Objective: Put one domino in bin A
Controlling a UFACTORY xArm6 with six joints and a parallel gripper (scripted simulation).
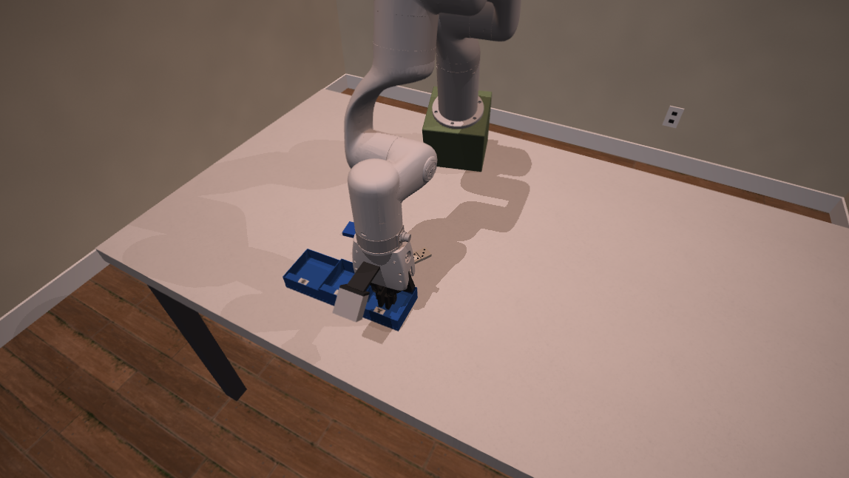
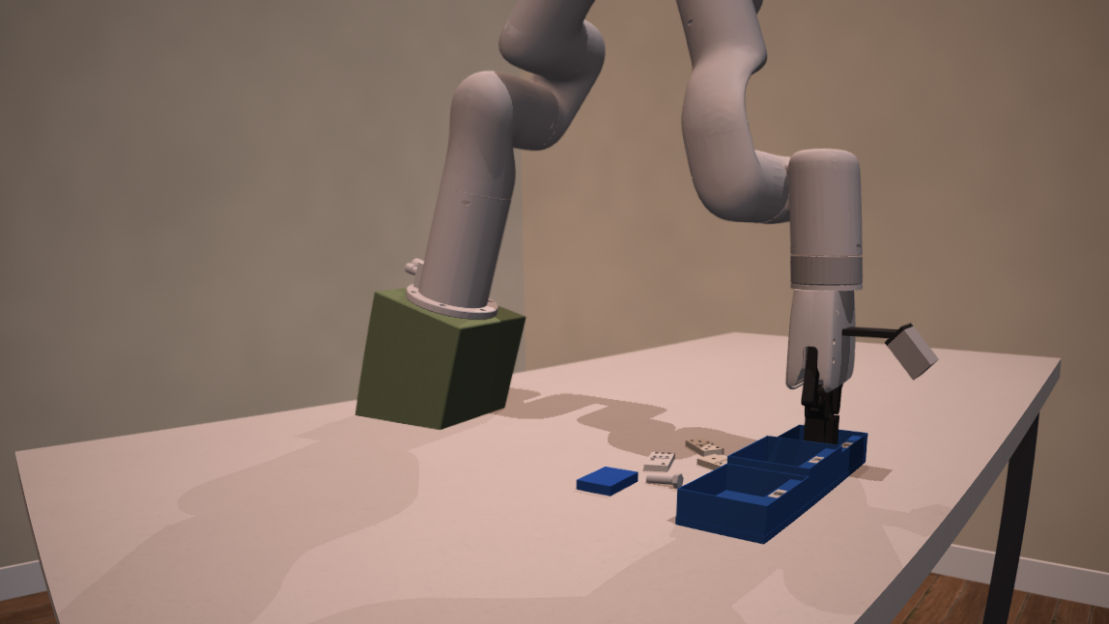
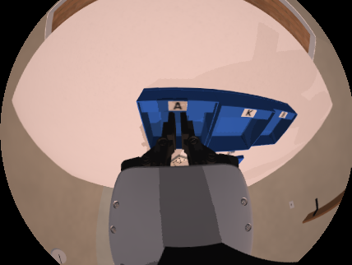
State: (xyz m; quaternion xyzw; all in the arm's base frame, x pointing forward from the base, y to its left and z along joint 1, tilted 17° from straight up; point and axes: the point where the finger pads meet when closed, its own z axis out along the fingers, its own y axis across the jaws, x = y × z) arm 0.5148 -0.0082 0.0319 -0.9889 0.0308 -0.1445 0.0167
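My hand is 90 mm past the white domino, 40 mm to the left of it and 30 mm above it. The rest, counted from my hand: joined blue bins 10 mm behind, 80 mm to the right, 20 mm below; then grey bolt 120 mm behind, 110 mm to the right, 30 mm below; then flat blue block 170 mm behind, 140 mm to the right, 30 mm below.
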